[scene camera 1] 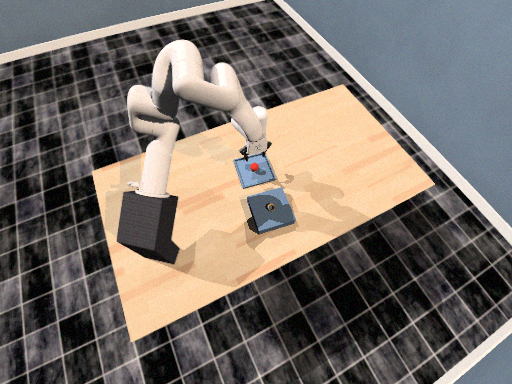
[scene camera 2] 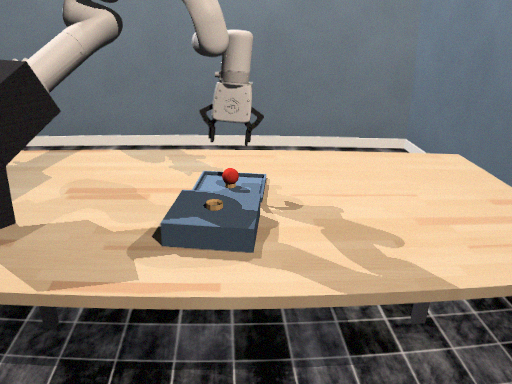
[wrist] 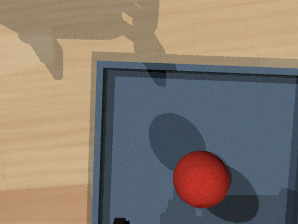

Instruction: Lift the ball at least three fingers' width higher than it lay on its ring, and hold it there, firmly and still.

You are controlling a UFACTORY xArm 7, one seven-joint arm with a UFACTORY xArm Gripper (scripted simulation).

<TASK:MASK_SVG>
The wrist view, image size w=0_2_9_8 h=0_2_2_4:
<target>red ball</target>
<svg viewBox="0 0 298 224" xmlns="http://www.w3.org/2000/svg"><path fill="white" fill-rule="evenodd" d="M193 151L183 156L176 164L173 172L174 188L178 196L188 205L196 208L210 208L225 198L230 186L229 171L225 163L215 154L207 151Z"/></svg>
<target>blue tray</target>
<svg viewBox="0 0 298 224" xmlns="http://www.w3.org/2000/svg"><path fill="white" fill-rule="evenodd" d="M97 62L92 224L113 224L115 218L126 218L126 221L130 221L130 224L298 224L298 68L122 61ZM193 151L207 151L215 154L225 163L229 171L230 186L225 198L210 208L196 208L188 205L178 196L174 188L173 172L176 164L183 156Z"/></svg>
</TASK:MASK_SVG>
